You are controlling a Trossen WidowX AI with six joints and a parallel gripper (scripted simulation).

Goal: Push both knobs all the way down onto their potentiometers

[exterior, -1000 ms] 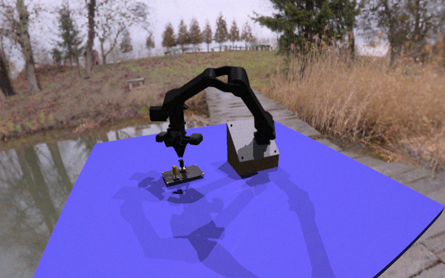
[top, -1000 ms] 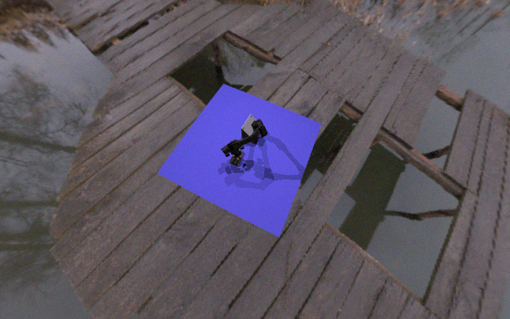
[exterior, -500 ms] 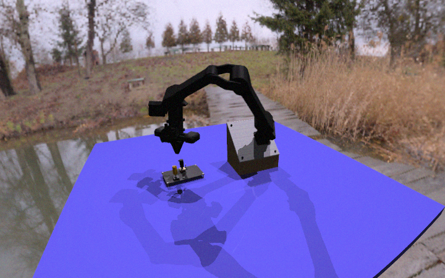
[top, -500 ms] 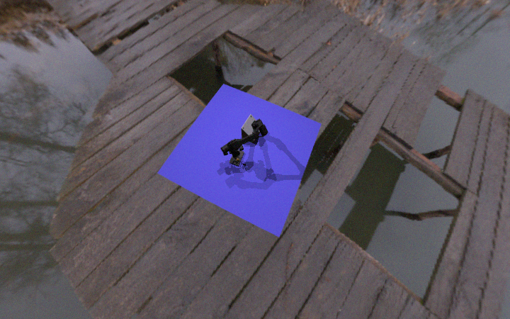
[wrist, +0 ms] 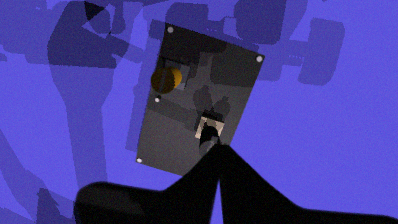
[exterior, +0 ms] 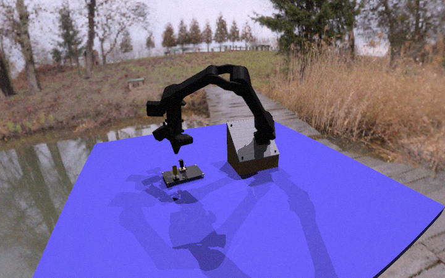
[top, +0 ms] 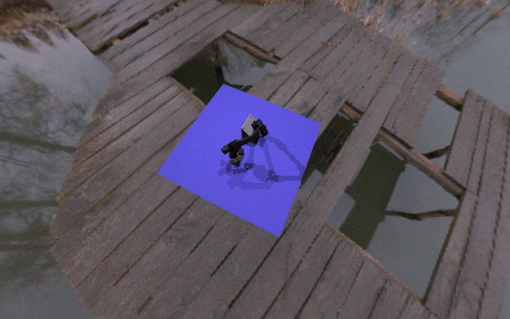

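The black knob lies 2 cm behind my gripper tip and 4 cm below it. Round my gripper tip: orange knob 2 cm ahead, 5 cm to the left, 4 cm below.
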